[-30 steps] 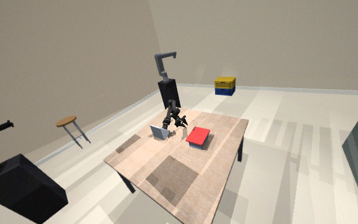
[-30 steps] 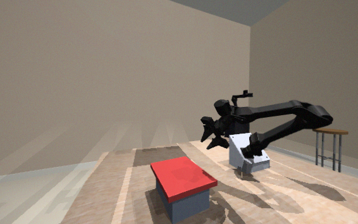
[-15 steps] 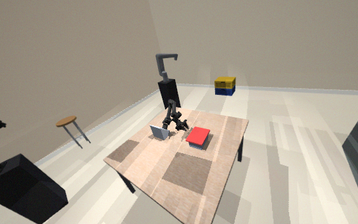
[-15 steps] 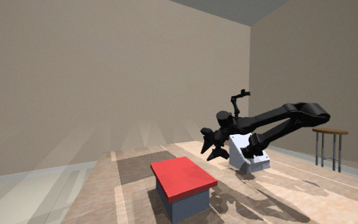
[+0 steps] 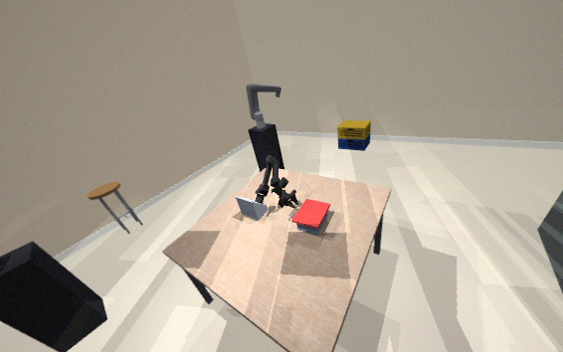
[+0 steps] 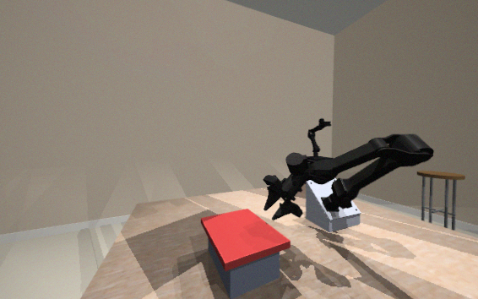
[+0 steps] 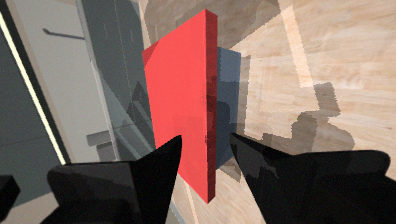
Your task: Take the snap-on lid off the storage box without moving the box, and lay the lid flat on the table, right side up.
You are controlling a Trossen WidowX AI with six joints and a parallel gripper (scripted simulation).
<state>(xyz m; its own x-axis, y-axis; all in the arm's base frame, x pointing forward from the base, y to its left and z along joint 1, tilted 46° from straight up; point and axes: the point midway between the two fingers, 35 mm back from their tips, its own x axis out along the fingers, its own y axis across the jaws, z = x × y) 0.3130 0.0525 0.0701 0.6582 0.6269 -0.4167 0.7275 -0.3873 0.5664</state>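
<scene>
My gripper tip is now 11 cm short of the lid, 2 cm to the right of it and 2 cm above it. Round my gripper tip: storage box: 11 cm ahead, 2 cm to the left, 7 cm below.
</scene>
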